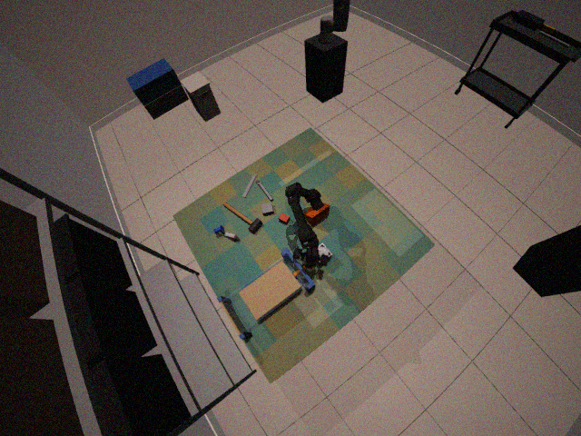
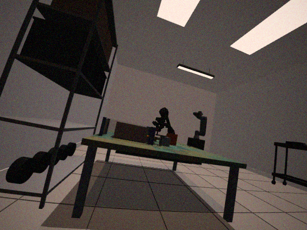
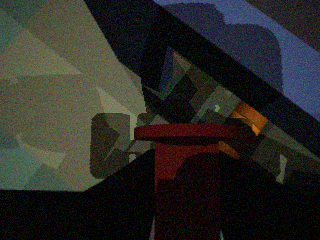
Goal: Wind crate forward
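My gripper tip is 5 cm past the red-knobbed crank handle, 2 cm to the left of it and 3 cm above it. Also, from my gripper tip: red knob 1 cm behind, 1 cm to the right; then winch 13 cm behind, 4 cm to the right, 10 cm below; then grey block 3 cm behind, 51 cm to the right, 12 cm below.
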